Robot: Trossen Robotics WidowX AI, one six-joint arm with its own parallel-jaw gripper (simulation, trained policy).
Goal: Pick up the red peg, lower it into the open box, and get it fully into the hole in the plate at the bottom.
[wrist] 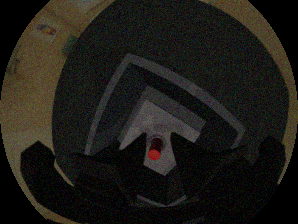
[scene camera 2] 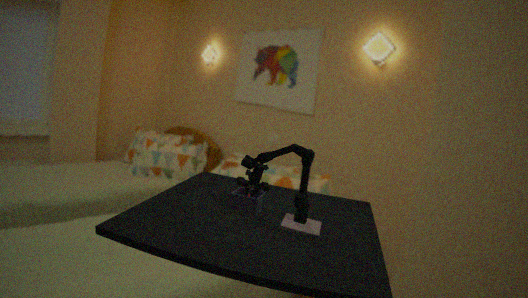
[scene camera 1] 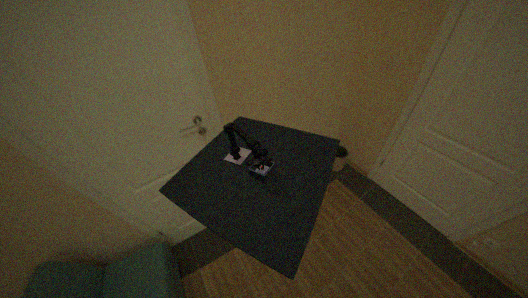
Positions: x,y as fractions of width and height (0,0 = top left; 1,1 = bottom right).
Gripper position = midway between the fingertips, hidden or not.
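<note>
Wrist view: my gripper (wrist: 0.53,0.60), a plate (wrist: 0.53,0.55). Scene camera 2: does not show the plate, hidden by a box.
</note>
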